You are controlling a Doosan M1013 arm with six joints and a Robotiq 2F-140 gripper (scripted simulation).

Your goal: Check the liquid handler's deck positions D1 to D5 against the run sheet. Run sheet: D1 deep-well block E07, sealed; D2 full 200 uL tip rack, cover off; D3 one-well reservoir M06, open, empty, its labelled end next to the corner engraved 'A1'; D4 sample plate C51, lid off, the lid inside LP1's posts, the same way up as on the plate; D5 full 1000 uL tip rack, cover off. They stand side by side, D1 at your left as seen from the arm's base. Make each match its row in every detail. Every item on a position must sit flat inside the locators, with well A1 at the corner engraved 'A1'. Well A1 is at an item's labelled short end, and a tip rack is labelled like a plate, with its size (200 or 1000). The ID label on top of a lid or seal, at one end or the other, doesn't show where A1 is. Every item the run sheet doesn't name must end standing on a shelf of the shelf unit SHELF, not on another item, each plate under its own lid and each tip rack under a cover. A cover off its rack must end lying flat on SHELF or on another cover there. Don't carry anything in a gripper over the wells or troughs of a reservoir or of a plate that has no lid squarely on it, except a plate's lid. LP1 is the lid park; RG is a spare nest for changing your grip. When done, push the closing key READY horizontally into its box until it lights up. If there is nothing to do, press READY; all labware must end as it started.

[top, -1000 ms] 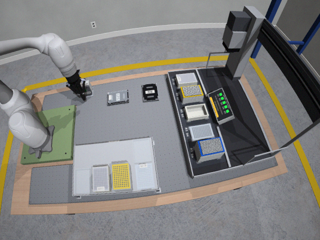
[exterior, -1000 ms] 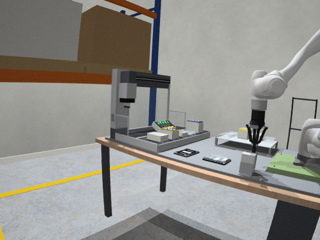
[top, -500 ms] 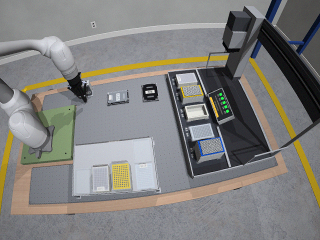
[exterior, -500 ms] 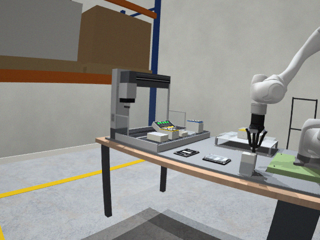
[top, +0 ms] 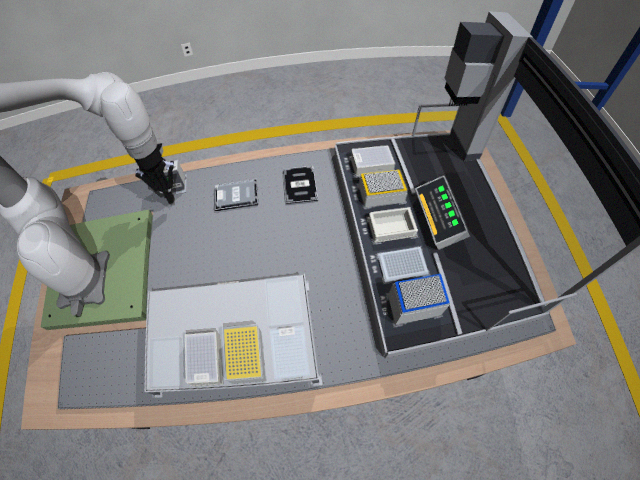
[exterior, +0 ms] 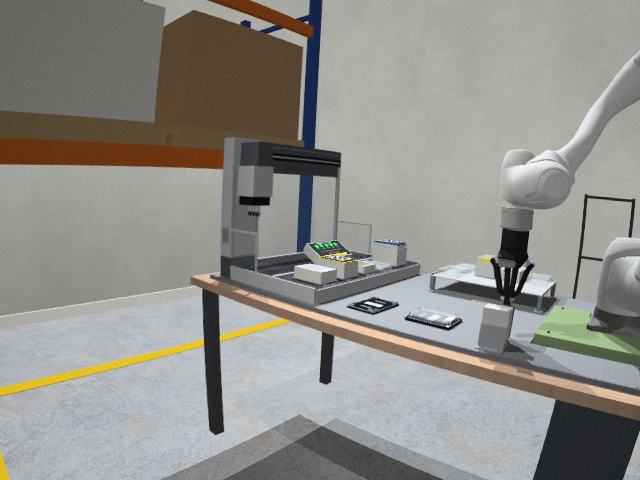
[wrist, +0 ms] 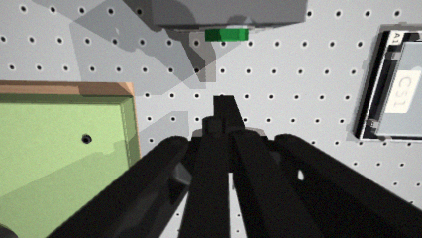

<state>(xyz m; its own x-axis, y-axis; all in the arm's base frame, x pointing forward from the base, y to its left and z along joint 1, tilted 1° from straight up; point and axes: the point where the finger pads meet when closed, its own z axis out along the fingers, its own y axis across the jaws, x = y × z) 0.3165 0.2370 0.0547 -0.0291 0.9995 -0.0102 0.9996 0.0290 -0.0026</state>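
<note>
My gripper is now 8 cm to the right of the ready box and 1 cm above it. Also, from my hand: white sealed block 67 cm ahead, 2 cm to the left, 1 cm below; then cover 54 cm to the right, 22 cm ahead, 4 cm above; then dark nest 43 cm ahead, 8 cm below, 1 cm to the left.
</note>
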